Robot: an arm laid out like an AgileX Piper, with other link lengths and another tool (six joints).
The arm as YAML. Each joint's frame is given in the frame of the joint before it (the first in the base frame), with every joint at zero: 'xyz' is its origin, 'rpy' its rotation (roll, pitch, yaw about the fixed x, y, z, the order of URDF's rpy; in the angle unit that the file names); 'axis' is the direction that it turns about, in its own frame. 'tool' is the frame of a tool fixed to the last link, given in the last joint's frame.
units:
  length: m
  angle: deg
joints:
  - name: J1
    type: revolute
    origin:
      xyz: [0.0, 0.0, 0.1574]
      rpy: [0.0, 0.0, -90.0]
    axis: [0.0, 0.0, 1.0]
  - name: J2
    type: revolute
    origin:
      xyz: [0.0, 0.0, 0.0]
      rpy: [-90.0, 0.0, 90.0]
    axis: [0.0, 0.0, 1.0]
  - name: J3
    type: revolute
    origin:
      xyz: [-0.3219, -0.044, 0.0]
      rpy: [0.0, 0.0, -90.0]
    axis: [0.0, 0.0, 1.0]
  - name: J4
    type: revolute
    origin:
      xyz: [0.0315, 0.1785, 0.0]
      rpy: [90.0, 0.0, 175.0]
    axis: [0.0, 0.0, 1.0]
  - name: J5
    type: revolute
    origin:
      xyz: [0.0, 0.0, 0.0]
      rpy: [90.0, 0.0, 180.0]
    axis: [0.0, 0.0, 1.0]
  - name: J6
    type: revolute
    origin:
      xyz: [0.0, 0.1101, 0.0]
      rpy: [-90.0, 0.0, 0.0]
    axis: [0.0, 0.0, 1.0]
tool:
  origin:
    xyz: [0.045, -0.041, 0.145]
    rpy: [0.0, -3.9, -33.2]
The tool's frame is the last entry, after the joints.
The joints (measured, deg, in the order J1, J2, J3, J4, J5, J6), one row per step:
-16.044 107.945 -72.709 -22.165 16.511 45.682
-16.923 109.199 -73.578 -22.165 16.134 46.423
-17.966 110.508 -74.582 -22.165 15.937 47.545
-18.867 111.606 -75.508 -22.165 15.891 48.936
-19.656 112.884 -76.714 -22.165 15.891 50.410
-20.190 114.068 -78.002 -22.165 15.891 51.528
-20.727 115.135 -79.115 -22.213 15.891 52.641
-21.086 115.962 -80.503 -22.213 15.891 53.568
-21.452 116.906 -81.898 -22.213 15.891 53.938
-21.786 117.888 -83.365 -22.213 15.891 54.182
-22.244 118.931 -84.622 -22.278 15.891 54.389
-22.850 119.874 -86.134 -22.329 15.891 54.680
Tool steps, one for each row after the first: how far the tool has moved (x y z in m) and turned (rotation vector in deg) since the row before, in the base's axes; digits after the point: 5 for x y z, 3 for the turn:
0.00320 -0.00950 -0.00418 0.551 -0.208 -1.283
0.00244 -0.01179 -0.00446 0.782 -0.240 -1.777
0.00156 -0.01087 -0.00361 0.919 -0.321 -1.878
0.00269 -0.01049 -0.00373 0.937 -0.412 -1.842
0.00361 -0.00800 -0.00252 0.653 -0.470 -1.332
0.00269 -0.00781 -0.00267 0.628 -0.406 -1.306
0.00402 -0.00634 0.00139 0.369 -0.844 -1.017
0.00417 -0.00594 0.00011 0.065 -0.550 -0.626
0.00449 -0.00566 0.00013 -0.027 -0.538 -0.504
0.00322 -0.00656 -0.00198 -0.004 -0.252 -0.570
0.00318 -0.00838 0.00072 -0.078 -0.616 -0.782

